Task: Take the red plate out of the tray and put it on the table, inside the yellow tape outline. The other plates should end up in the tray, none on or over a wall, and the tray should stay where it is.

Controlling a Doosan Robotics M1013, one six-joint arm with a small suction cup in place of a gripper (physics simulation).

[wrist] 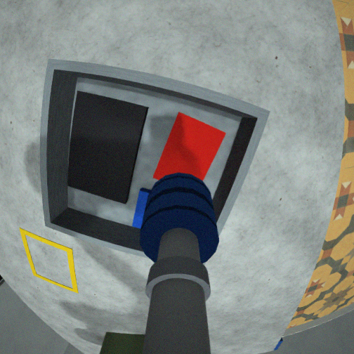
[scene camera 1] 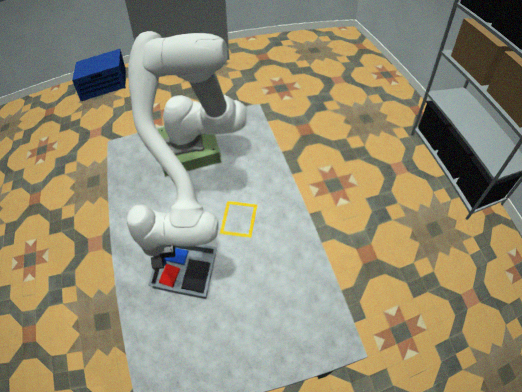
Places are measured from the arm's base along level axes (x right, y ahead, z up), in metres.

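Where they show: arm's base, origin of its link: (scene camera 1: 185,141).
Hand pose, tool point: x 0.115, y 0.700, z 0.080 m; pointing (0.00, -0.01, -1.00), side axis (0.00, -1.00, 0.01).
Note:
Things, the pixels of their top centre, and the offset from my tool point. "*": a spot on its surface instead. Level surfaces: height alone.
- red plate, centre of its top: (scene camera 1: 169,275) dx +0.009, dy -0.010, dz -0.140 m
- tray, a spot on its surface: (scene camera 1: 178,291) * dx -0.031, dy +0.084, dz -0.103 m
- blue plate, centre of its top: (scene camera 1: 175,255) dx -0.026, dy -0.101, dz -0.138 m
- larger black plate, centre of its top: (scene camera 1: 196,275) dx -0.106, dy +0.005, dz -0.138 m
- yellow tape outline, a spot on its surface: (scene camera 1: 242,203) * dx -0.348, dy -0.320, dz -0.150 m
- table, height of its surface: dz -0.152 m
The red plate (scene camera 1: 169,275) (wrist: 190,145) lies flat in the tray (scene camera 1: 178,291) (wrist: 44,150). The blue plate (scene camera 1: 177,256) (wrist: 141,210) lies beside it in the tray, mostly hidden by the suction cup in the wrist view. The larger black plate (scene camera 1: 196,276) (wrist: 107,147) lies along the other side of the tray. My suction cup (wrist: 180,186) is open, with no plate seen on it. It hangs over the tray, overlapping the near edge of the red plate in the wrist view; its height is unclear. The yellow tape outline (scene camera 1: 242,203) (wrist: 74,270) is on the table outside the tray.
The arm stands on a green base (scene camera 1: 200,160) at the back of the table (scene camera 1: 280,300). A blue crate (scene camera 1: 99,75) is on the floor at the back left. A shelf unit (scene camera 1: 433,75) with boxes stands at the right.

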